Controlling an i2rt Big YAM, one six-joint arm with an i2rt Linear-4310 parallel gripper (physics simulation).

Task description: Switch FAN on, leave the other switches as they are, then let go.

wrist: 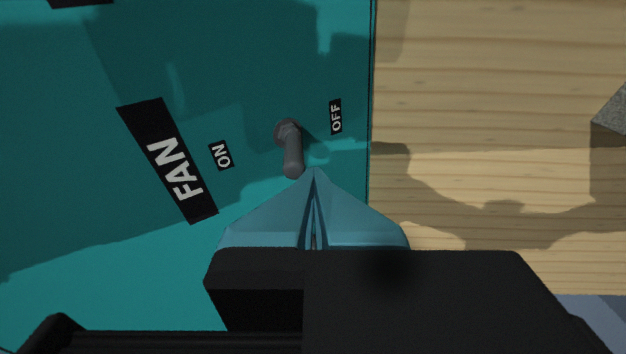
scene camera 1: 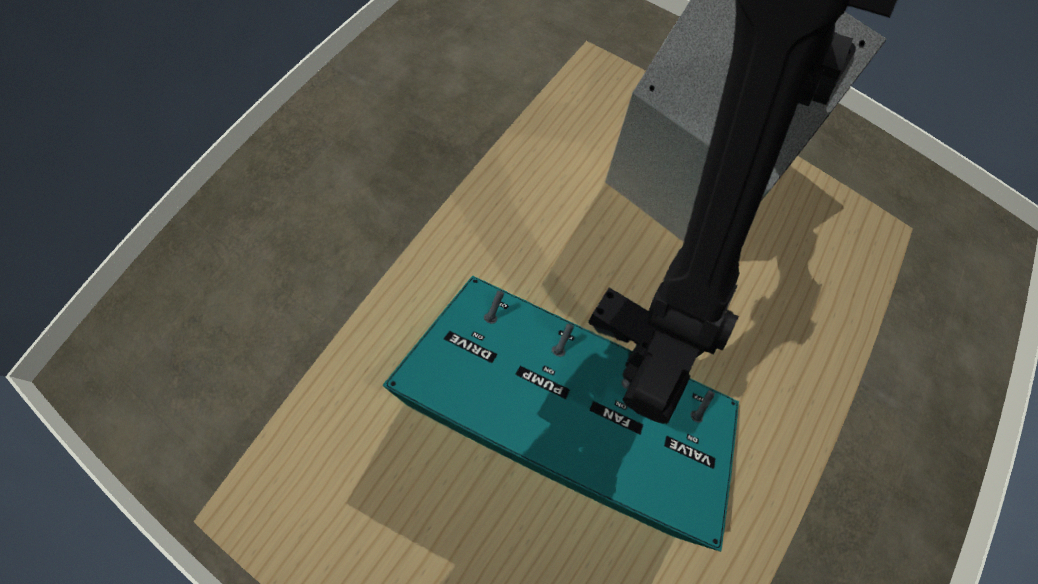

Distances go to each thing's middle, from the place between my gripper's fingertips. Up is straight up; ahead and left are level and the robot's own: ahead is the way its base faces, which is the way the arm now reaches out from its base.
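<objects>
I see the teal switch panel (scene camera 1: 501,381), which is 50 mm below my hand, and also 90 mm ahead of it and 60 mm to the right of it.
</objects>
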